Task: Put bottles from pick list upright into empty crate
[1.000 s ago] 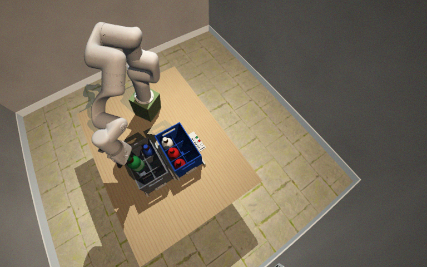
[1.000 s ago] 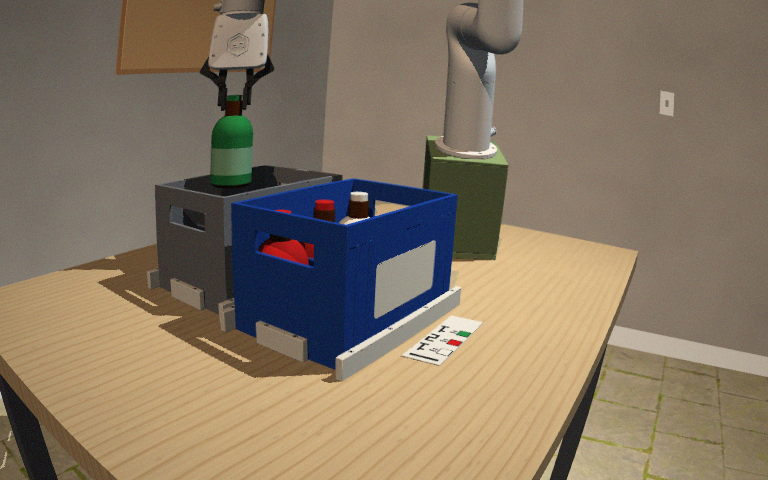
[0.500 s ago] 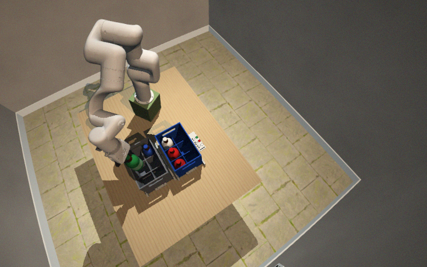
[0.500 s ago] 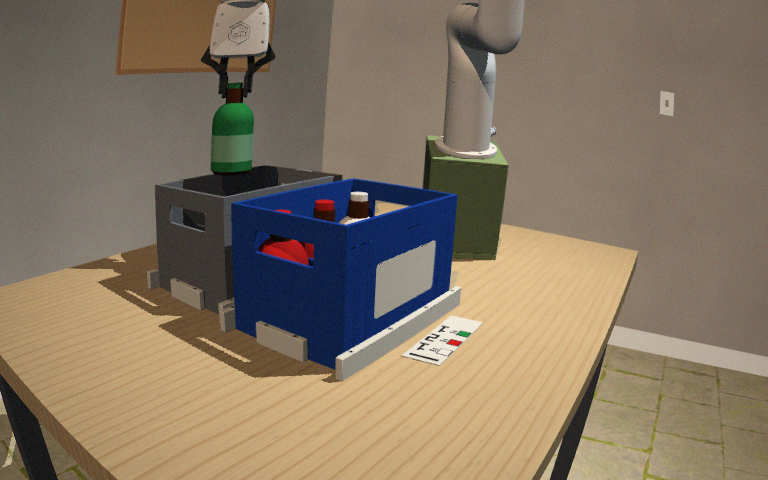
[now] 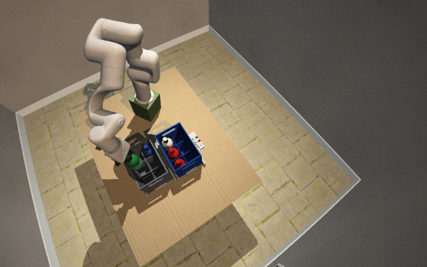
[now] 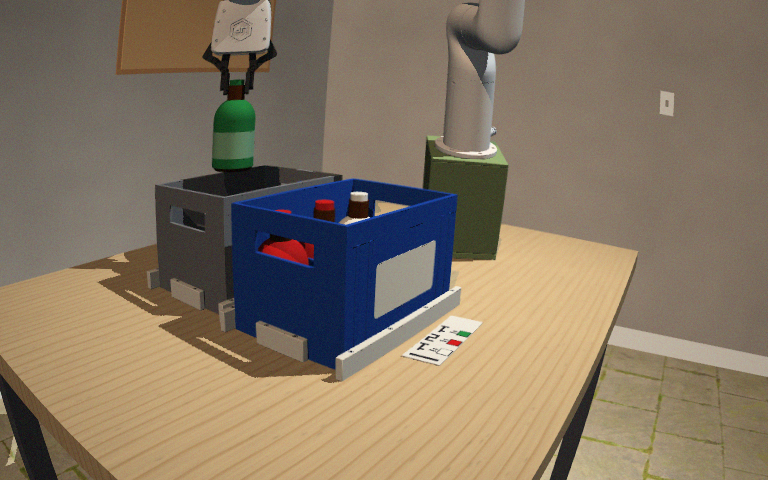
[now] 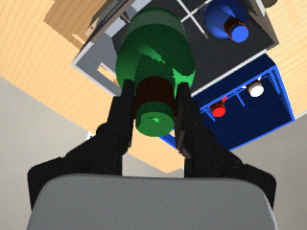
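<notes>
Now: the green-label bottle 70 mm below my hand. From my hand the other things lie so: red bottle: 250 mm below, 220 mm to the left, 10 mm behind; grey crate: 250 mm below, 40 mm to the left; blue-label bottle: 250 mm below, 100 mm behind, 80 mm to the left.
</notes>
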